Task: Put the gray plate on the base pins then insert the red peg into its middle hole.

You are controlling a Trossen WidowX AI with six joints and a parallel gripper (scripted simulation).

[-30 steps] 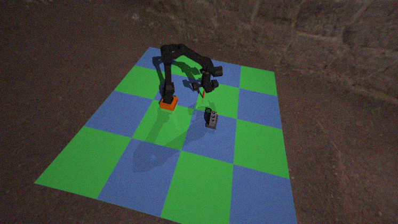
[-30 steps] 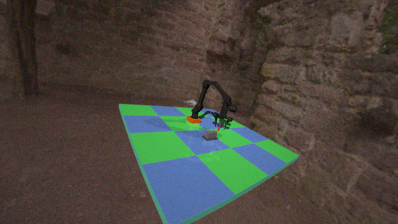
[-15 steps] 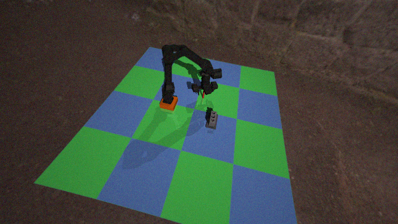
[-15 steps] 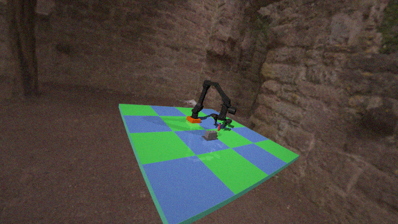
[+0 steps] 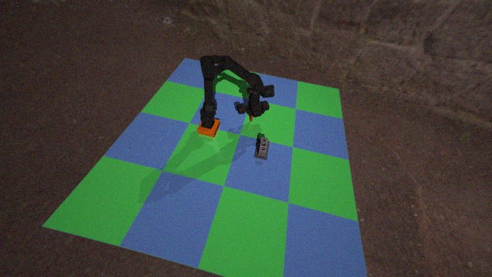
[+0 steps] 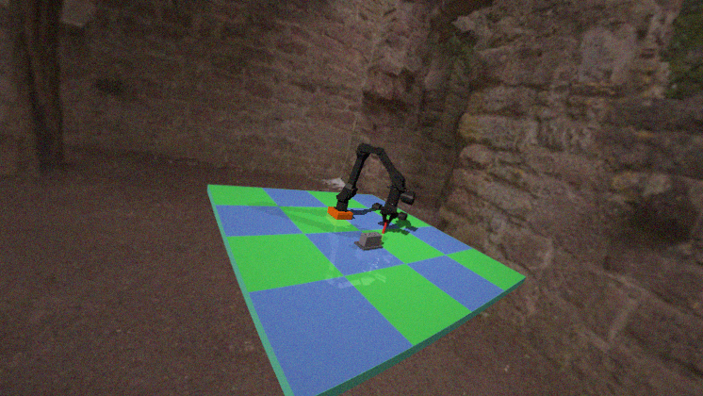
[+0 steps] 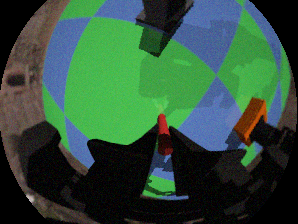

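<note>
Right now the gray plate is 11 cm ahead of my gripper tip and 19 cm to the right of it. From my gripper tip the other things lie so: red peg: right at my gripper tip.
</note>
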